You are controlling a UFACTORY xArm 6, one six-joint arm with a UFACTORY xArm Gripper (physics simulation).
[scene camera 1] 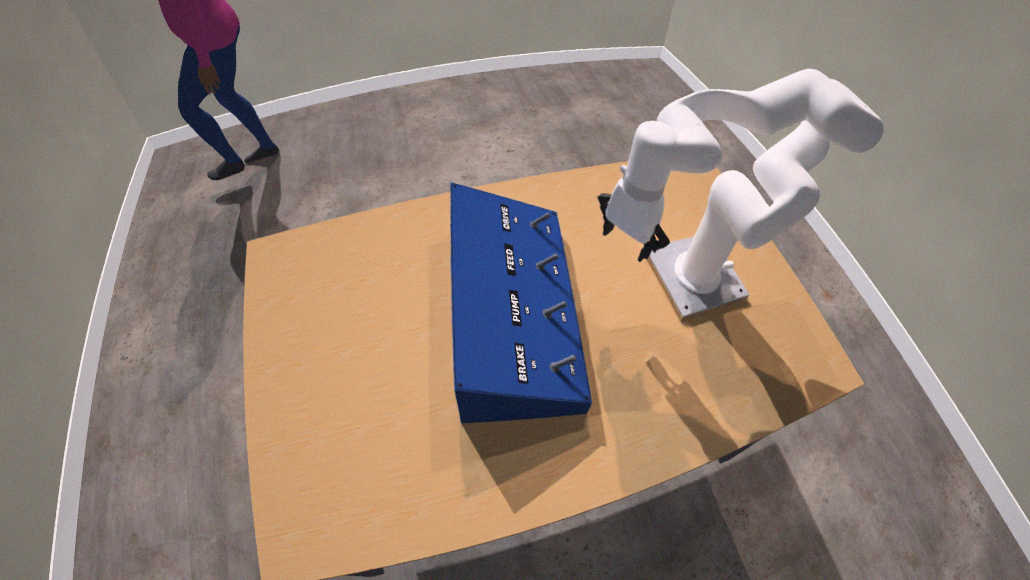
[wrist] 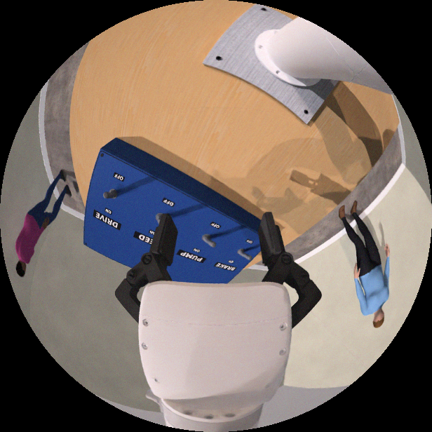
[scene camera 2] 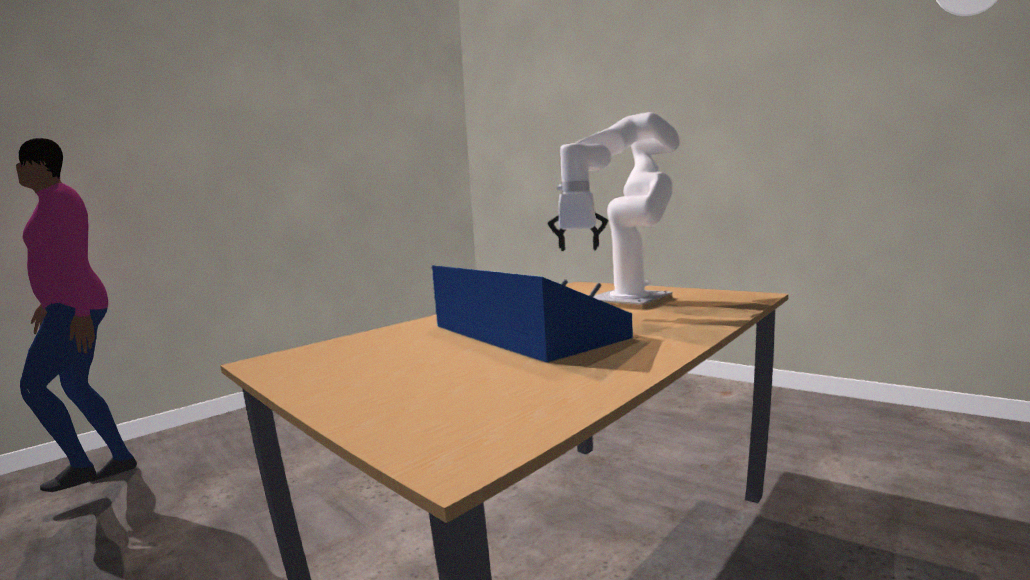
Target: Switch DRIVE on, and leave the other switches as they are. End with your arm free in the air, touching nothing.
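Pixels of known places: gripper, between the fingertips: [scene camera 1: 625, 244] [scene camera 2: 579, 250]; arm's base, origin of its link: [scene camera 1: 697, 273] [scene camera 2: 629, 295].
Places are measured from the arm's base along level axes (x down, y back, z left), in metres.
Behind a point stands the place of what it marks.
Note:
The blue switch panel [scene camera 1: 479, 288] @(x -0.130, y -0.549, z 0.012 m) [scene camera 2: 490, 306] @(x -0.072, y -0.605, z 0.021 m) [wrist: 115, 245] stands on the table. Its DRIVE lever [scene camera 1: 540, 220] @(x -0.090, y -0.370, z -0.168 m) [wrist: 110, 194] leans to the OFF side, at the far end of the row in scene camera 1. The FEED lever [scene camera 1: 547, 262] @(x -0.090, y -0.390, z -0.049 m), PUMP lever [scene camera 1: 554, 310] @(x -0.089, y -0.411, z 0.069 m) [wrist: 209, 240] and BRAKE lever [scene camera 1: 562, 362] @(x -0.092, y -0.431, z 0.184 m) [wrist: 244, 253] lean the same way. A finger partly hides FEED in the wrist view. My gripper [scene camera 1: 624, 246] @(x -0.167, y -0.245, z -0.002 m) [scene camera 2: 579, 248] @(x -0.167, y -0.245, z -0.002 m) [wrist: 216, 221] is open and empty, pointing down in the air between the panel and the arm's base, touching nothing.
The arm's base plate [scene camera 1: 670, 284] @(x 0.000, y -0.088, z 0.015 m) [wrist: 235, 55] is fixed on the wooden table [scene camera 1: 345, 324] @(x 0.021, y -0.852, z -0.065 m) [scene camera 2: 403, 403] @(x 0.021, y -0.948, z 0.177 m) [wrist: 150, 100], on the lever side of the panel. A person in magenta [scene camera 1: 205, 28] [scene camera 2: 61, 244] [wrist: 31, 235] and one in blue [wrist: 372, 290] stand away from the table.

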